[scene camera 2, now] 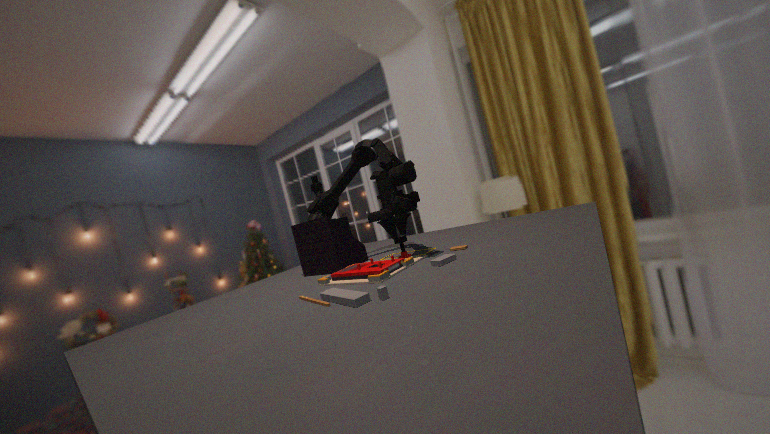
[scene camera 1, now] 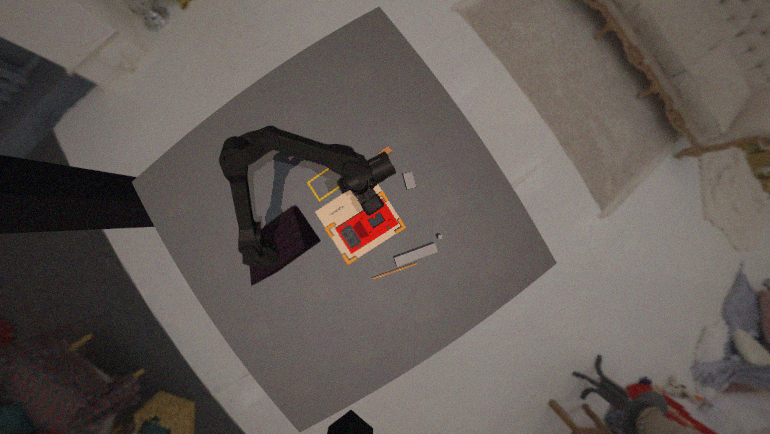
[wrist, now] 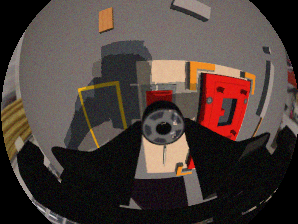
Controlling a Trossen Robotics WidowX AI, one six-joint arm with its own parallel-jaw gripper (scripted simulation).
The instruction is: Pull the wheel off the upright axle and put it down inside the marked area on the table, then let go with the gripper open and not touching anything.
Labels:
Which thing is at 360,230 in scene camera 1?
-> A red plate.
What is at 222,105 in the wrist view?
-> A red plate.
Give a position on a wheel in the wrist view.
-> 162,134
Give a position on a red plate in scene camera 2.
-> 359,270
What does my gripper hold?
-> A wheel.

